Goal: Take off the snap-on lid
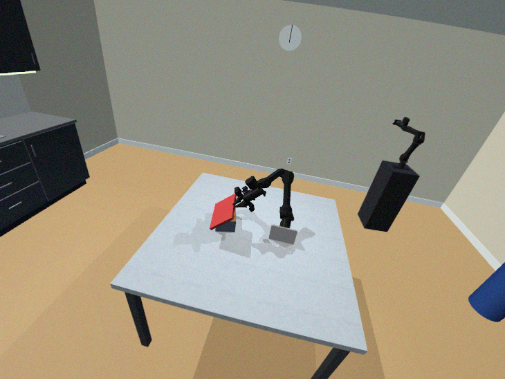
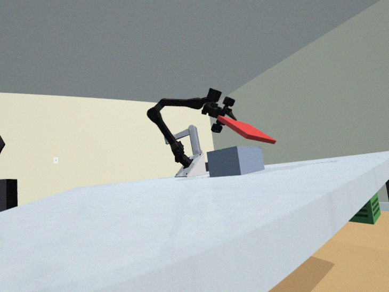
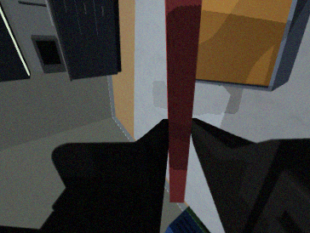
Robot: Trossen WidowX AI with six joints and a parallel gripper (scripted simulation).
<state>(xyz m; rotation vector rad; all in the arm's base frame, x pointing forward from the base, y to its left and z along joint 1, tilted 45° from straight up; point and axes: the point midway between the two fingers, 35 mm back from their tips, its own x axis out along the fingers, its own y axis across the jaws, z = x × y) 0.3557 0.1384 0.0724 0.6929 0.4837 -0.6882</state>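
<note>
Right now the red lid is 6 cm ahead of my gripper tip and 5 cm below it. Round my gripper tip: grey storage box: 6 cm ahead, 10 cm to the right, 18 cm below.
</note>
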